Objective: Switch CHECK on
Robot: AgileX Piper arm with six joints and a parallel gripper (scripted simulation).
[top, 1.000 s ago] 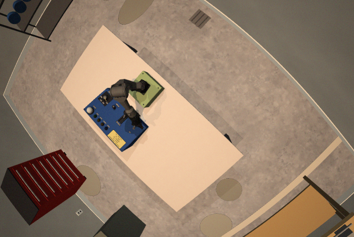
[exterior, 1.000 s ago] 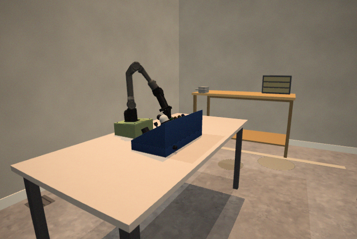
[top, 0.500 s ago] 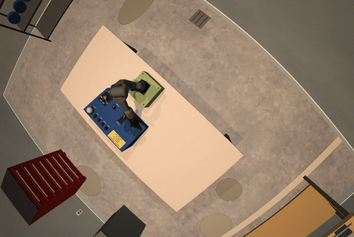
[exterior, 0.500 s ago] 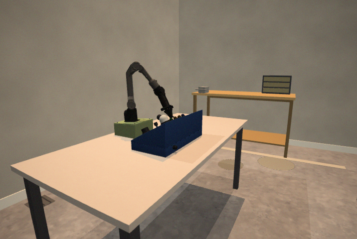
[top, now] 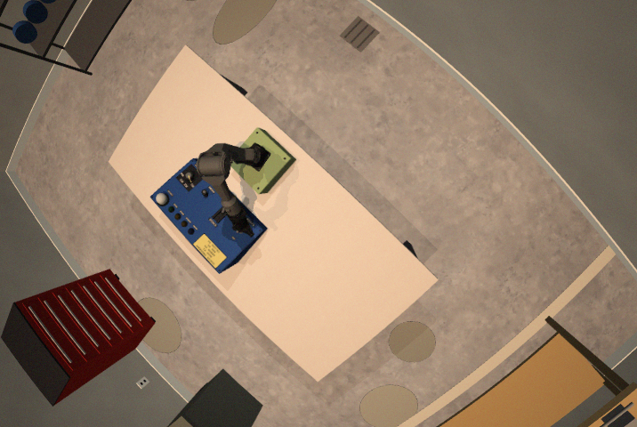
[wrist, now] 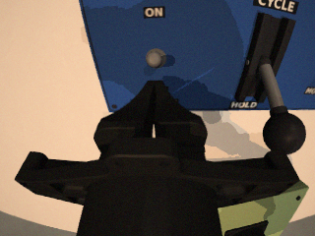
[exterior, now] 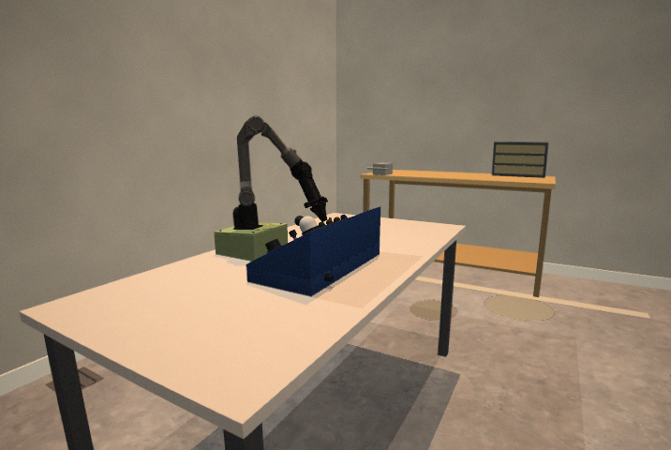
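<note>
The check toggle lies 3 cm ahead of my hand and 2 cm below it. Round my hand: blue console 4 cm ahead, 18 cm to the right, 4 cm below; then mode knob 1 cm behind, 24 cm to the right, 1 cm below; then cycle lever 2 cm behind, 12 cm to the right, 1 cm below.
</note>
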